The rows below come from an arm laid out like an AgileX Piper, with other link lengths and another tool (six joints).
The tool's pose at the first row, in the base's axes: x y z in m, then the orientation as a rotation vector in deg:
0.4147 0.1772 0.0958 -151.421 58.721 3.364
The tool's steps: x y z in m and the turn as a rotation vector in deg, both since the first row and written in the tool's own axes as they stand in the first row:
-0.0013 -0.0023 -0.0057 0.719 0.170 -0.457
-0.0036 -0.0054 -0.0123 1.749 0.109 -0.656
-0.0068 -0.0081 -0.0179 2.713 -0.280 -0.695
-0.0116 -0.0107 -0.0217 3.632 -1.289 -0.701
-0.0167 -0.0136 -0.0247 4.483 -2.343 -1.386
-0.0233 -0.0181 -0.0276 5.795 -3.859 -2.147
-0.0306 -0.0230 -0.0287 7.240 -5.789 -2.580
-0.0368 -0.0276 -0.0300 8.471 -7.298 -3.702
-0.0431 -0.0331 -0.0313 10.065 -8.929 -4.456
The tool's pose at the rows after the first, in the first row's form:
0.4149 0.1780 0.1020 -151.050 58.002 2.663
0.4147 0.1797 0.1095 -150.202 57.480 2.163
0.4137 0.1820 0.1160 -149.241 57.081 2.163
0.4116 0.1858 0.1210 -148.125 56.541 2.995
0.4096 0.1903 0.1254 -147.374 55.120 3.765
0.4074 0.1969 0.1303 -146.091 53.361 4.858
0.4052 0.2047 0.1338 -144.387 51.875 6.452
0.4035 0.2116 0.1371 -143.296 49.700 7.458
0.4024 0.2192 0.1408 -141.656 47.895 8.485

